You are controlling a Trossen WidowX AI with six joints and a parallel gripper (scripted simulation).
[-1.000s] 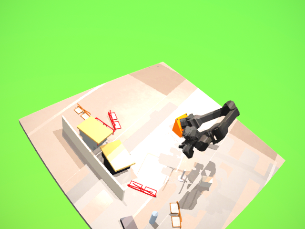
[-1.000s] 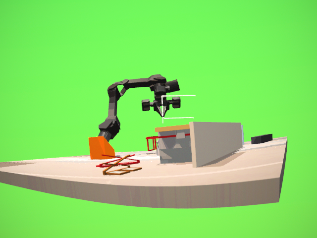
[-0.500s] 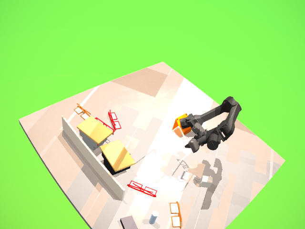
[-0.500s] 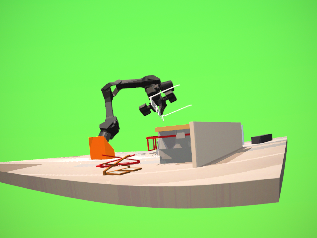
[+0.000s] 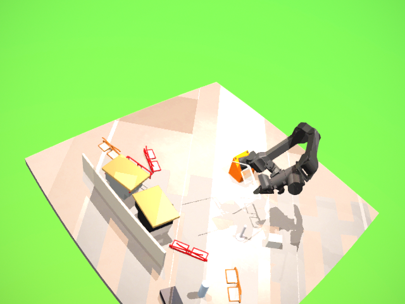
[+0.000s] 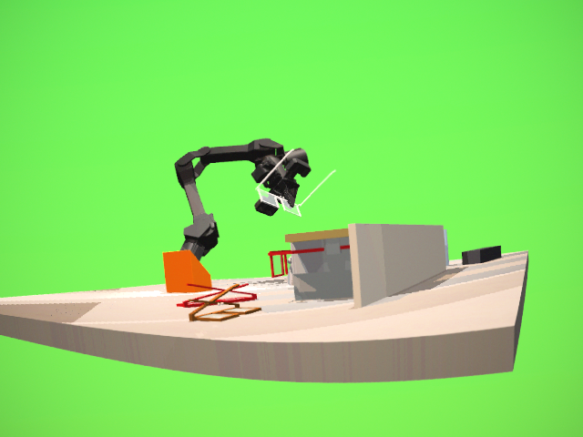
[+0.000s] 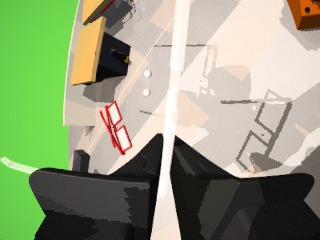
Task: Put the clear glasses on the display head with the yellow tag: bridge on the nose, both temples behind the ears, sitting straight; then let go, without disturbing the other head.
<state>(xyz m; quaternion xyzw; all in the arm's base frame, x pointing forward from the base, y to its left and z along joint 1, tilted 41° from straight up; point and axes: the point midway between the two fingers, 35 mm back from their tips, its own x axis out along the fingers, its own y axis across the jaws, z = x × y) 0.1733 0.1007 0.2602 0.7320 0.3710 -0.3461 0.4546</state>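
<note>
My gripper tip is 310 mm short of the black display head, 170 mm to the left of it and 140 mm above it. Round my gripper tip: grey display head 390 mm to the right, 340 mm ahead, 140 mm below; then peg 170 mm below, 60 mm to the left, 50 mm ahead; then white cube 170 mm below, 160 mm to the left, 50 mm behind.
</note>
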